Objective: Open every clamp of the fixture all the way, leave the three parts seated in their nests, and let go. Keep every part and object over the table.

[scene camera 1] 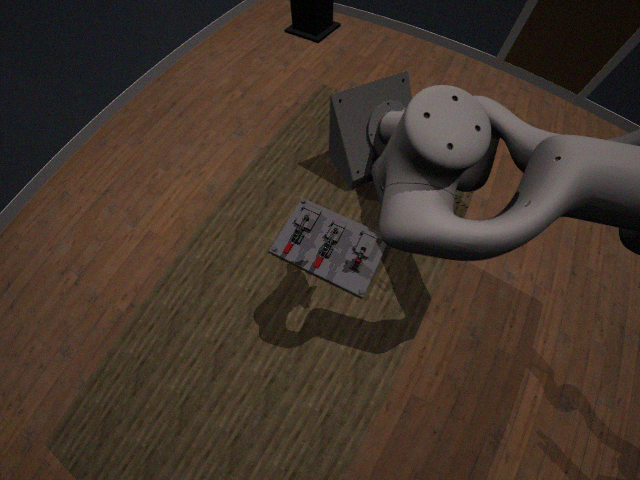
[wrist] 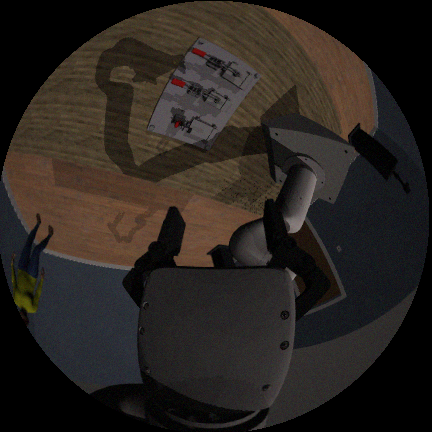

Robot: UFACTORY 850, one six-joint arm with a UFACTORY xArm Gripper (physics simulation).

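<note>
The grey fixture plate (scene camera 1: 341, 280) (wrist: 160, 116) carries three black clamps in a row. The left clamp's red handle (scene camera 1: 287, 248) (wrist: 199, 52) and the middle clamp's red handle (scene camera 1: 318, 261) (wrist: 178, 82) stretch out towards the plate's long edge. The right clamp's red handle (scene camera 1: 357, 260) (wrist: 177, 124) looks short and foreshortened, as if raised. The parts are too small and dark to make out surely in their nests. My gripper (wrist: 220, 211) is open and empty, apart from the fixture; in the scene view the arm hides it.
The arm (scene camera 1: 439, 217) hangs over the plate's right side in the scene view. A grey slanted block (scene camera 1: 346, 139) (wrist: 327, 150) with a round flange stands behind the fixture. The greenish wooden table top (scene camera 1: 180, 335) (wrist: 60, 110) surrounds the plate and bears the arm's shadow.
</note>
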